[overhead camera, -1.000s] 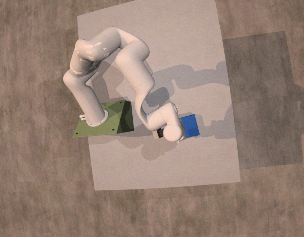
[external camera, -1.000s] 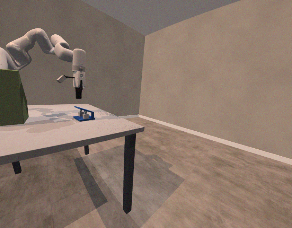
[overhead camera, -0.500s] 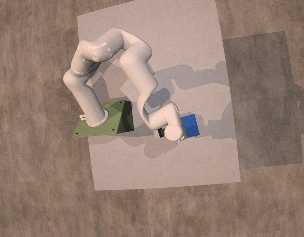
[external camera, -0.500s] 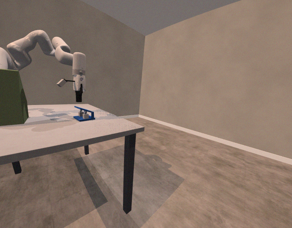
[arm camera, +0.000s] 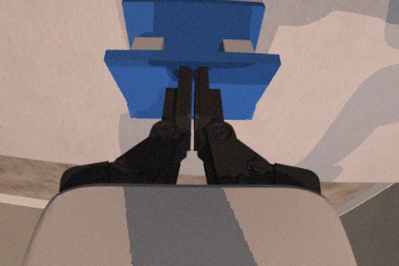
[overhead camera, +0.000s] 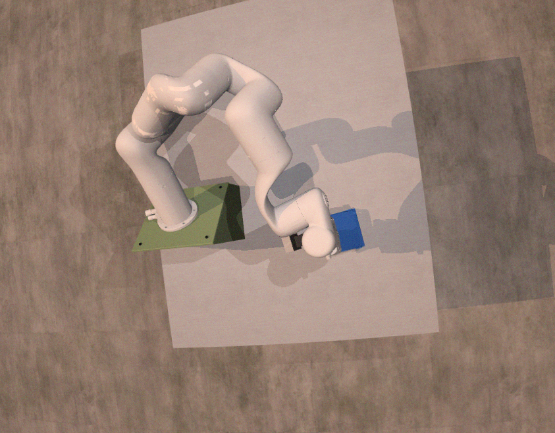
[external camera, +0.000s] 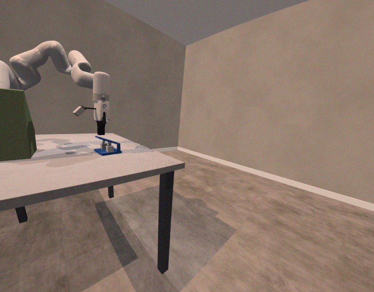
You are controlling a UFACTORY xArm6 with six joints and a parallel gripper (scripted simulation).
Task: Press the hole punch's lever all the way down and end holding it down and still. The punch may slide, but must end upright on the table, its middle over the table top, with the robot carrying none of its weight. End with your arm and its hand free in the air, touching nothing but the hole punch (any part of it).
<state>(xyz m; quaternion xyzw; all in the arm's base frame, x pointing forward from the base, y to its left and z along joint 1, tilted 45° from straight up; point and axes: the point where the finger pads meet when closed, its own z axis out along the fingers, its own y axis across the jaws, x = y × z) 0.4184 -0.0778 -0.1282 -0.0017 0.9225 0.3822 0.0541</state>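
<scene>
The lever is 6 cm below my hand and 3 cm ahead of it. The rest, counted from my hand: blue hole punch 8 cm below, 4 cm ahead.
</scene>
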